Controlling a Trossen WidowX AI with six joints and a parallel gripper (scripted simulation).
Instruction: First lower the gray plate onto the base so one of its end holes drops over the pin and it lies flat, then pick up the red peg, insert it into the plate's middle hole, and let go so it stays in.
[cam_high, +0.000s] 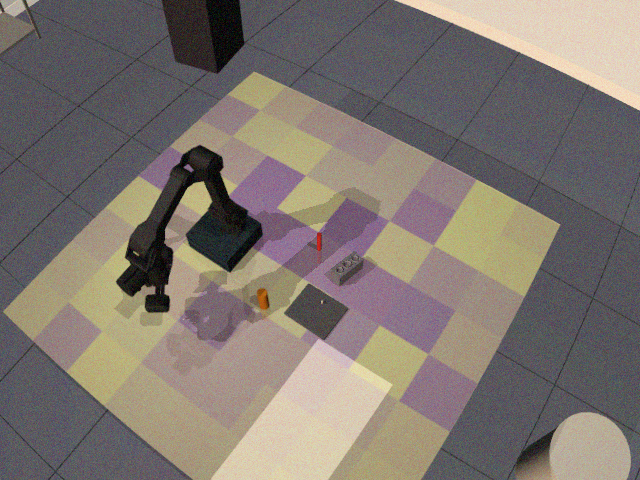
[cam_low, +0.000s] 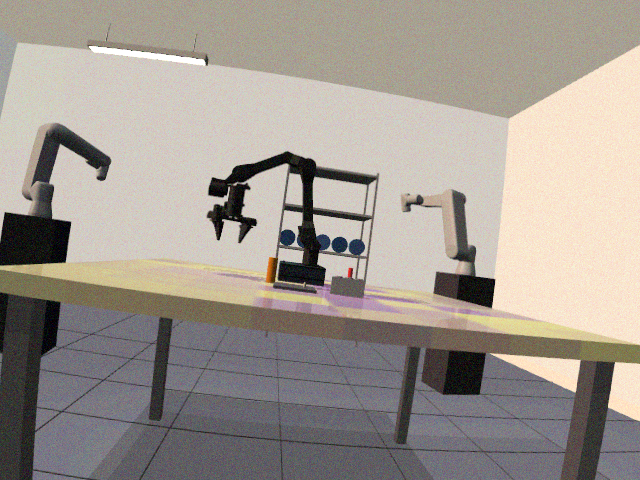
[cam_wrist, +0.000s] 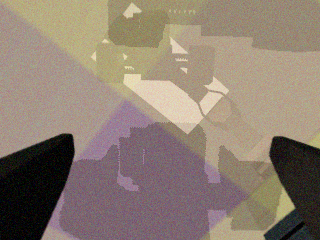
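Right now my gripper tip is 40 cm short of the gray plate, 34 cm to the right of it and 8 cm above it. Round my gripper tip: dark flat base (38 cm ahead, 20 cm to the left, 10 cm below); orange cylinder (23 cm ahead, 14 cm to the left, 7 cm below); red peg (29 cm ahead, 38 cm to the left, 7 cm below).
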